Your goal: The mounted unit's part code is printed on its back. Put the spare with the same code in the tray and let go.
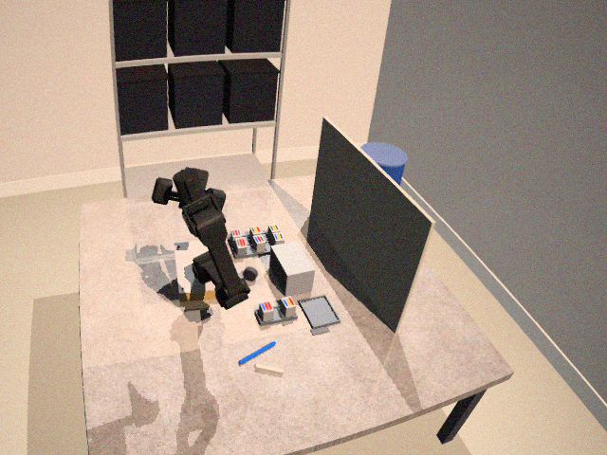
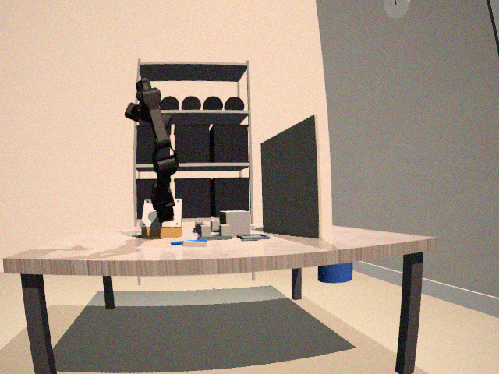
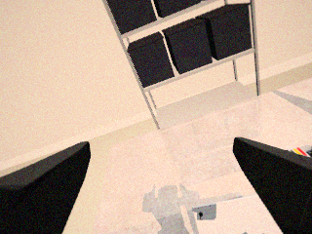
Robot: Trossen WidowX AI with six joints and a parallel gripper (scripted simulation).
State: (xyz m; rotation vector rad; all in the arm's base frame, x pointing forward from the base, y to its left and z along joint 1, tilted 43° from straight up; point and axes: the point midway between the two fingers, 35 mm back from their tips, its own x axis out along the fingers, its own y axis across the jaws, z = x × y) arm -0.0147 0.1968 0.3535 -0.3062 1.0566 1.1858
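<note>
Now: gripper tip 460 mm above the low grey holder, 250 mm short of it and 130 mm to the left of it. From my gripper tip the other things lie so: tall dark panel: 610 mm ahead, 240 mm below, 10 mm to the left; then flat grey tray: 460 mm below, 390 mm ahead, 160 mm to the right; then grey mounted unit: 410 mm below, 370 mm ahead, 30 mm to the left.
</note>
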